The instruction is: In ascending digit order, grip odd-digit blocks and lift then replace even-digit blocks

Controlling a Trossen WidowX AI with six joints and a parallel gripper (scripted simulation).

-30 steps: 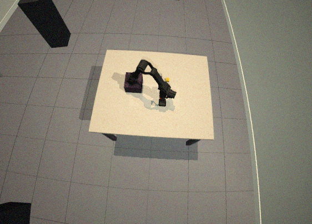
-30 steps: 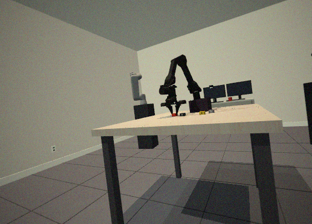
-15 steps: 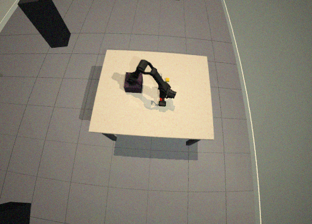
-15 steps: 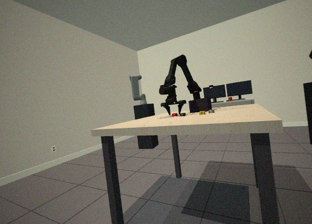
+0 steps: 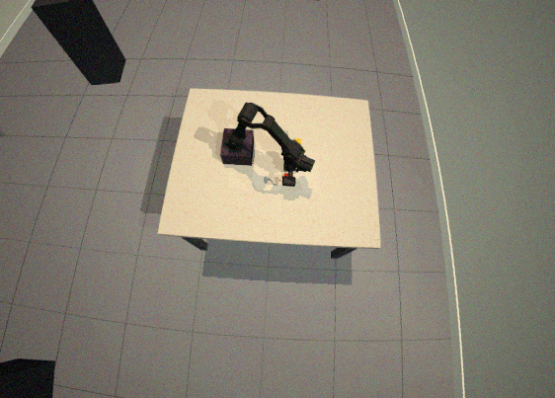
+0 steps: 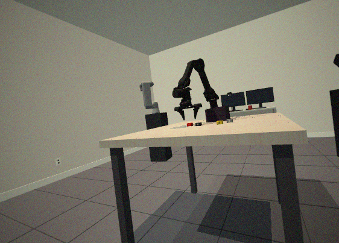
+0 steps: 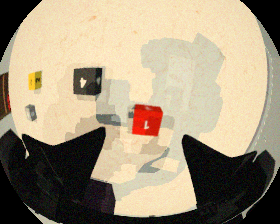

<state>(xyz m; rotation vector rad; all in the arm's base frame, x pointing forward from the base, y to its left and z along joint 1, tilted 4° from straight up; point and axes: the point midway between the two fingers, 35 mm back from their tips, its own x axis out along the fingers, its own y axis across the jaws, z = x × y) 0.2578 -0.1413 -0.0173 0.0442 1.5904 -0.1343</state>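
Right now the red block is 30 mm below my gripper tip. From my gripper tip the other things lie so: yellow block (210 mm to the left, 70 mm ahead, 30 mm below); black block (70 mm to the left, 50 mm ahead, 30 mm below); grey block (260 mm to the left, 30 mm below, 10 mm ahead).
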